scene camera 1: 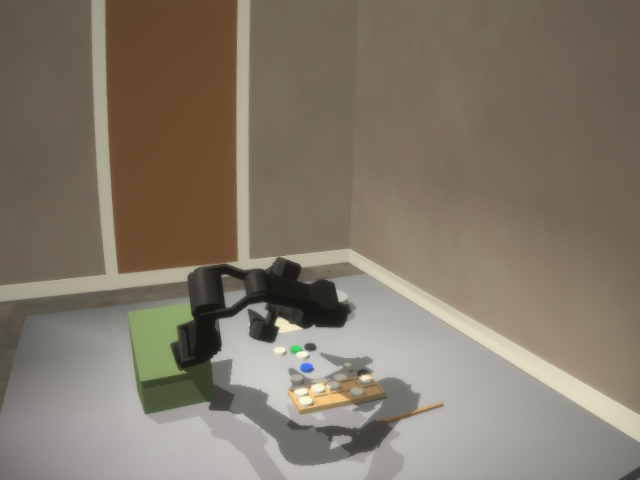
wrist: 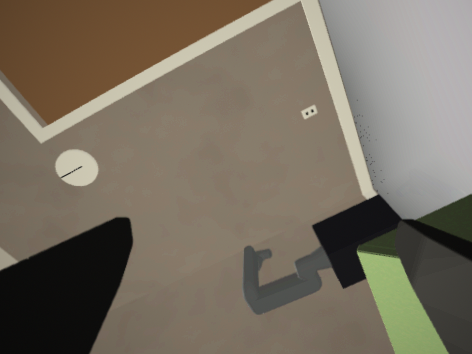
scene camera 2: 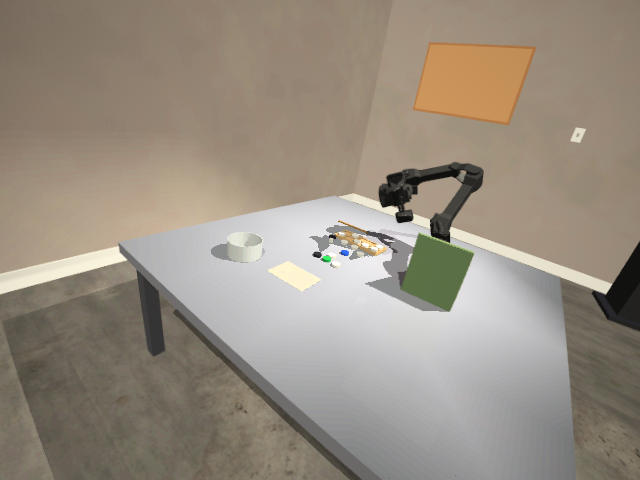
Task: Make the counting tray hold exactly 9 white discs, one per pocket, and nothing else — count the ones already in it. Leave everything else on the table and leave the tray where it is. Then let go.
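Observation:
The wooden counting tray (scene camera 1: 342, 403) (scene camera 2: 381, 252) lies on the table with several white discs in its pockets, including one (scene camera 1: 306, 401) at the near left corner and another (scene camera 1: 364, 379) at the far right; some pockets show bare wood. White discs (scene camera 1: 296, 379) (scene camera 2: 360, 253) lie outside along its far side, partly in shadow. Two more, a white disc (scene camera 1: 279, 351) (scene camera 2: 336, 264) and a white disc (scene camera 1: 302, 355), lie farther back. My gripper (scene camera 1: 274, 300) (scene camera 2: 400, 197) (wrist: 263, 231) is open and empty, high above the table, facing the wall. No tray or disc shows in the wrist view.
A blue disc (scene camera 1: 306, 367) (scene camera 2: 344, 252), green disc (scene camera 1: 295, 349) (scene camera 2: 326, 258), black discs (scene camera 1: 310, 346) (scene camera 2: 317, 254) and small pale cube (scene camera 1: 347, 366) lie behind the tray. Also present: orange stick (scene camera 1: 413, 412), green block (scene camera 1: 170, 346) (scene camera 2: 438, 273), white bowl (scene camera 2: 245, 250), cream sheet (scene camera 2: 293, 275).

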